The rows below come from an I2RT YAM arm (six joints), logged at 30 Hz.
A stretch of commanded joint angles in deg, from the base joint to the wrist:
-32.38, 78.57, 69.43, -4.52, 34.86, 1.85
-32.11, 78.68, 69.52, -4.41, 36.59, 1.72
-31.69, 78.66, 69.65, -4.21, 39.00, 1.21
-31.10, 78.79, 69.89, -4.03, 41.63, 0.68
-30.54, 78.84, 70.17, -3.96, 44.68, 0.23
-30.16, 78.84, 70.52, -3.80, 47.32, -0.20
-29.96, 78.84, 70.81, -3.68, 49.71, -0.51
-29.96, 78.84, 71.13, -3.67, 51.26, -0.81
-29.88, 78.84, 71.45, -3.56, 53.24, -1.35
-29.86, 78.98, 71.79, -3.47, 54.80, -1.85
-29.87, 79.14, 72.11, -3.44, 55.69, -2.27
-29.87, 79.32, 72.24, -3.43, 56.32, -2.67
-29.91, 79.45, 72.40, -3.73, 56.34, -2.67
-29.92, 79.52, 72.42, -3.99, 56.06, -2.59
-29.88, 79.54, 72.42, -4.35, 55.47, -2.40
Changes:
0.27, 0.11, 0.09, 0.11, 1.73, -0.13
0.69, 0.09, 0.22, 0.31, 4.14, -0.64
1.28, 0.22, 0.46, 0.49, 6.77, -1.17
1.84, 0.27, 0.74, 0.56, 9.82, -1.62
2.22, 0.27, 1.09, 0.72, 12.46, -2.05
2.42, 0.27, 1.38, 0.84, 14.85, -2.36
2.42, 0.27, 1.70, 0.85, 16.40, -2.66
2.50, 0.27, 2.02, 0.96, 18.38, -3.20
2.52, 0.41, 2.36, 1.05, 19.94, -3.70
2.51, 0.57, 2.68, 1.08, 20.83, -4.12
2.51, 0.75, 2.81, 1.09, 21.46, -4.52
2.47, 0.88, 2.97, 0.79, 21.48, -4.52
2.46, 0.95, 2.99, 0.53, 21.20, -4.44
2.50, 0.97, 2.99, 0.17, 20.61, -4.25

